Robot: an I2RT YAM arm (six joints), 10 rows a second.
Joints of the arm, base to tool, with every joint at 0 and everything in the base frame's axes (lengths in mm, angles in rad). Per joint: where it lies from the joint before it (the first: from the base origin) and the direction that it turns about. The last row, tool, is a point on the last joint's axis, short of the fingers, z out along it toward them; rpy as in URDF.
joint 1: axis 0 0 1 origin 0 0 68
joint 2: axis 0 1 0 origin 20 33.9 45.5
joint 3: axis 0 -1 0 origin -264 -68.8 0
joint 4: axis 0 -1 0 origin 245 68.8 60
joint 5: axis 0 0 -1 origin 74 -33.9 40.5
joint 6: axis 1 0 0 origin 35.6 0 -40.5
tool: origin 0 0 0 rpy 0 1.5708 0
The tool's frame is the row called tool.
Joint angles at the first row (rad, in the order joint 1, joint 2, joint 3, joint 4, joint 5, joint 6):
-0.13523 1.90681 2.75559 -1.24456 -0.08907 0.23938
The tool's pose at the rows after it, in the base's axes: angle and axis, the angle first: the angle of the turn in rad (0 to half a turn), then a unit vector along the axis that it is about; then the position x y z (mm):
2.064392 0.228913 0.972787 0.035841 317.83 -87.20 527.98
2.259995 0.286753 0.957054 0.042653 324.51 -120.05 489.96
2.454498 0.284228 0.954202 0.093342 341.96 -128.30 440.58
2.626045 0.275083 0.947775 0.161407 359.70 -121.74 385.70
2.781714 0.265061 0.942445 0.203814 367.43 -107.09 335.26
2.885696 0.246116 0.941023 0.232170 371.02 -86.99 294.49
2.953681 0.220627 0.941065 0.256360 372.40 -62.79 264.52
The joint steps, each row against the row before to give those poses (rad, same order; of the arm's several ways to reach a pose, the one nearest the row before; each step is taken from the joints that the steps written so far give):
-0.14269 -0.02055 -0.08611 -0.03249 -0.00497 0.00114
-0.08962 0.00147 -0.13594 -0.06095 -0.03470 0.03472
-0.01299 0.00001 -0.19528 -0.00231 -0.09462 0.00266
0.02291 0.00001 -0.21703 0.04919 -0.11672 0.01947
0.03662 -0.00002 -0.19038 0.04158 -0.07363 0.00725
0.04881 0.00001 -0.15562 0.06179 -0.05112 -0.00078
0.05913 0.00000 -0.11677 0.06450 -0.04501 0.00076

